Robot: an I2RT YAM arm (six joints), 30 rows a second.
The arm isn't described. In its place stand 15 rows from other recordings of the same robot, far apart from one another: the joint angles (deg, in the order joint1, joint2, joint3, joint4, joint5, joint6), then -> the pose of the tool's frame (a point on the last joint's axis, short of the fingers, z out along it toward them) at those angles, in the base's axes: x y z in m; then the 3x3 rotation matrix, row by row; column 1 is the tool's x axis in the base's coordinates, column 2 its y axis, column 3 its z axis.
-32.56, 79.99, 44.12, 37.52, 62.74, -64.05 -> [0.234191, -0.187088, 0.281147], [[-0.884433, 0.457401, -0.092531], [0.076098, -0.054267, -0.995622], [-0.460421, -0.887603, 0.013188]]
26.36, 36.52, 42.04, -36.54, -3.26, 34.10 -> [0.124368, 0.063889, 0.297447], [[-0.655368, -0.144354, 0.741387], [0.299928, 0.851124, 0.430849], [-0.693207, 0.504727, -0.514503]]
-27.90, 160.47, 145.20, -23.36, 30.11, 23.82 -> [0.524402, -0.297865, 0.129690], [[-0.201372, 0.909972, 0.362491], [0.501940, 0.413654, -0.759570], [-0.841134, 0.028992, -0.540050]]
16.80, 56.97, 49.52, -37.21, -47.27, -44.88 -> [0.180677, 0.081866, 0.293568], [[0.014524, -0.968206, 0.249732], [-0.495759, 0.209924, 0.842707], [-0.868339, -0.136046, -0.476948]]
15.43, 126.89, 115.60, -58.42, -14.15, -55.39 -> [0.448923, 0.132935, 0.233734], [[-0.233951, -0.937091, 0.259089], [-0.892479, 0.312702, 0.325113], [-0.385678, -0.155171, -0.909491]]
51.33, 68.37, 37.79, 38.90, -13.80, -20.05 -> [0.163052, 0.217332, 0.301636], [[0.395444, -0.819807, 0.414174], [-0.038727, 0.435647, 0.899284], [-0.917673, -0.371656, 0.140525]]
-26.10, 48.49, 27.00, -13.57, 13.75, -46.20 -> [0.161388, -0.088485, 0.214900], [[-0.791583, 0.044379, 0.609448], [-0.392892, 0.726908, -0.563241], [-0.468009, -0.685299, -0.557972]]
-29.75, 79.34, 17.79, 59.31, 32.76, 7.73 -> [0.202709, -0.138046, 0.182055], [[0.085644, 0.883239, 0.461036], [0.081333, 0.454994, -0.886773], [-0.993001, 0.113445, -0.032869]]
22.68, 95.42, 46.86, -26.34, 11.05, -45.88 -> [0.261389, 0.101840, 0.127189], [[-0.381553, -0.870883, 0.309807], [-0.923073, 0.376578, -0.078260], [-0.048511, -0.315835, -0.947573]]
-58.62, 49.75, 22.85, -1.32, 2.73, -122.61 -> [0.098319, -0.164454, 0.205851], [[-0.604047, -0.678755, 0.417636], [-0.625505, 0.079062, -0.776204], [0.493833, -0.730097, -0.472322]]
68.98, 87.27, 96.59, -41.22, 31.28, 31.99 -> [0.134951, 0.299662, 0.420905], [[-0.499634, -0.442100, 0.744925], [-0.037976, 0.870308, 0.491041], [-0.865404, 0.217051, -0.451625]]
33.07, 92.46, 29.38, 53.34, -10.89, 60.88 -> [0.250362, 0.171049, 0.167538], [[-0.673414, -0.212842, 0.707963], [0.585215, 0.431665, 0.686432], [-0.451704, 0.876564, -0.166131]]
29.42, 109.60, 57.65, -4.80, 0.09, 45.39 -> [0.319618, 0.180179, 0.114598], [[-0.860725, 0.174143, 0.478358], [0.331910, 0.904453, 0.267957], [-0.385989, 0.389409, -0.836285]]
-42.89, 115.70, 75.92, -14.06, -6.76, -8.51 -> [0.314734, -0.286646, 0.152447], [[-0.677503, 0.530558, 0.509409], [0.428780, 0.847622, -0.312545], [-0.597610, 0.006674, -0.801760]]
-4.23, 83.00, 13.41, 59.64, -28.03, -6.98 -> [0.233936, -0.000527, 0.148623], [[-0.122858, -0.414498, 0.901719], [-0.098475, 0.909210, 0.404525], [-0.987527, -0.039098, -0.152521]]
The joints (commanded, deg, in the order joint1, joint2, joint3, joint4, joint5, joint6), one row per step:
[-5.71 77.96 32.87 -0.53 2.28 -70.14]
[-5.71 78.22 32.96 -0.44 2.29 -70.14]
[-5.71 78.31 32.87 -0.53 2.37 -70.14]
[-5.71 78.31 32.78 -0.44 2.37 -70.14]
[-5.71 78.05 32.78 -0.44 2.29 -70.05]
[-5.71 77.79 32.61 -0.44 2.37 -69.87]
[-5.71 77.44 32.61 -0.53 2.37 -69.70]
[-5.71 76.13 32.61 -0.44 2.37 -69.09]
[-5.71 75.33 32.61 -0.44 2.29 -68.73]
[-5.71 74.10 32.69 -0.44 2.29 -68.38]
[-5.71 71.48 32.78 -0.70 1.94 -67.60]
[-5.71 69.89 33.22 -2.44 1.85 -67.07]
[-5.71 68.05 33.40 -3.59 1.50 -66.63]
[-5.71 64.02 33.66 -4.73 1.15 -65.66]
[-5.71 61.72 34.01 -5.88 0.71 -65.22]
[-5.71 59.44 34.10 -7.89 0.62 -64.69]
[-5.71 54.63 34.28 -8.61 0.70 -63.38]
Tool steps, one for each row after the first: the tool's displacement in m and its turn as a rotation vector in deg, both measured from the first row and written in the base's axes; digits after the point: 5 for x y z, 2 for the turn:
[0.00067 -0.00007 -0.00050 0.00 0.08 -0.01]
[0.00028 -0.00008 -0.00145 -0.03 0.35 -0.06]
[0.00008 -0.00006 -0.00178 -0.03 0.35 -0.06]
[-0.00013 0.00001 -0.00071 0.06 0.08 -0.07]
[-0.00097 0.00004 -0.00050 0.12 -0.02 -0.26]
[-0.00139 0.00008 0.00082 0.22 -0.30 -0.38]
[-0.00246 0.00019 0.00632 0.51 -1.76 -0.80]
[-0.00324 0.00032 0.00958 0.74 -2.60 -0.99]
[-0.00428 0.00042 0.01502 0.88 -3.95 -1.22]
[-0.00743 0.00096 0.02569 1.46 -6.49 -1.47]
[-0.01035 0.00130 0.03186 1.89 -6.84 -1.75]
[-0.01386 0.00187 0.03837 2.37 -7.77 -1.77]
[-0.02110 0.00281 0.05354 3.07 -11.02 -2.04]
[-0.02578 0.00356 0.06232 3.57 -12.57 -1.93]
[-0.03221 0.00426 0.06791 4.00 -12.98 -2.18]
[-0.04307 0.00529 0.08454 4.65 -17.36 -2.85]

